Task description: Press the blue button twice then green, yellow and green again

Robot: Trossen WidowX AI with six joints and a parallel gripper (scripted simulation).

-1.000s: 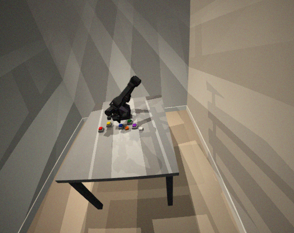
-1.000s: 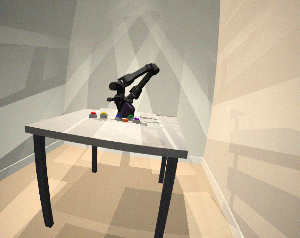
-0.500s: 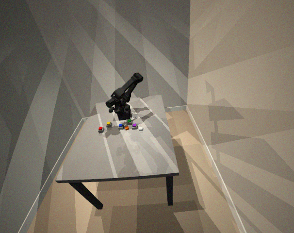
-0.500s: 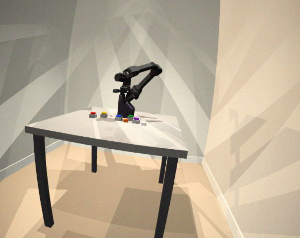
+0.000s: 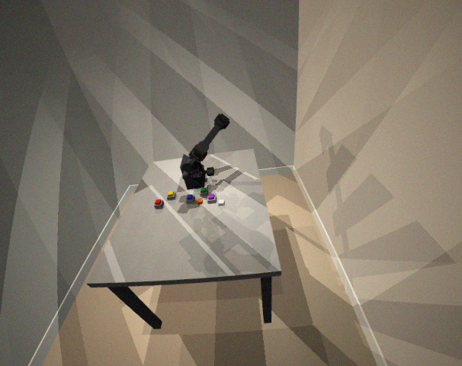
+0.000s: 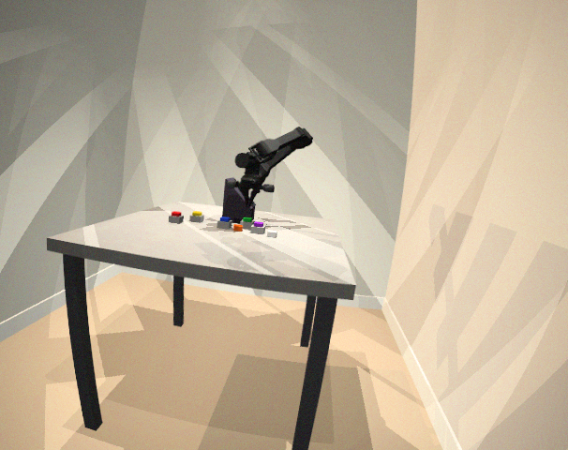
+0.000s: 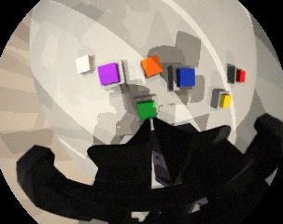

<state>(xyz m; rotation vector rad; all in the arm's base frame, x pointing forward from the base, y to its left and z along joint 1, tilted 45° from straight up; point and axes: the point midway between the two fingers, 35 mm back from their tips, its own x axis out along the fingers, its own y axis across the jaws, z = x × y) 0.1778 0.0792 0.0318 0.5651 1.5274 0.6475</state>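
The green button is 5 cm below my gripper tip. The rest, counted from my gripper tip: purple button: 7 cm ahead, 6 cm to the left, 5 cm below; then orange block: 8 cm ahead, 7 cm below, 2 cm to the right; then blue button: 8 cm to the right, 5 cm below, 5 cm ahead.
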